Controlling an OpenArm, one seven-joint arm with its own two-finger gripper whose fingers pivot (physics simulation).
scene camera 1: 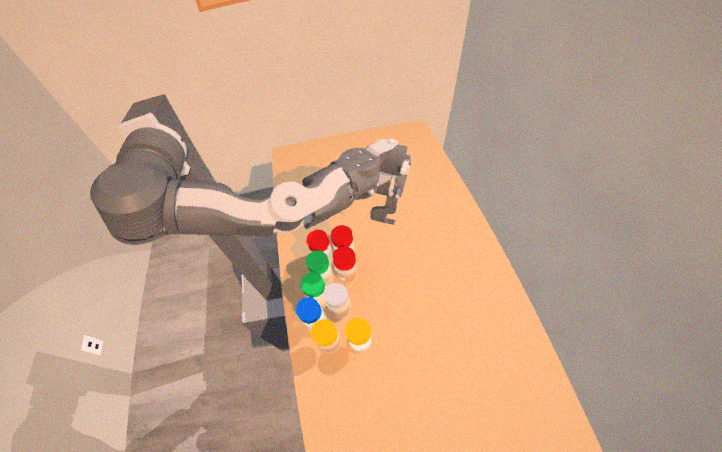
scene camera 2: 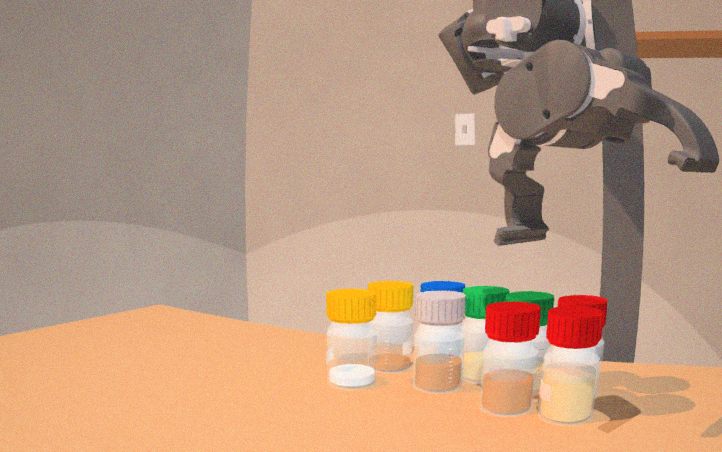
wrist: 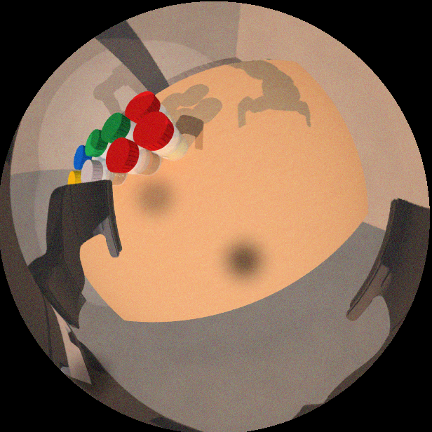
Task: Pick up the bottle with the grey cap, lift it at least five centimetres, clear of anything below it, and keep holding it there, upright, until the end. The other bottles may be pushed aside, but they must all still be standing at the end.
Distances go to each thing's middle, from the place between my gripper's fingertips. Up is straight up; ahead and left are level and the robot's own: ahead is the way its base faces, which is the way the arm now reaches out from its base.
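The red-capped bottle (scene camera 2: 509,366) is there, and my gripper is 14 cm past it, 9 cm to the left of it and 15 cm above it. Going by their middles, that red-capped bottle is the nearest to my gripper of the things named here. There's a grey-capped bottle (scene camera 2: 439,341) as well, and counting from my gripper it's 17 cm behind, 18 cm to the right and 15 cm below.
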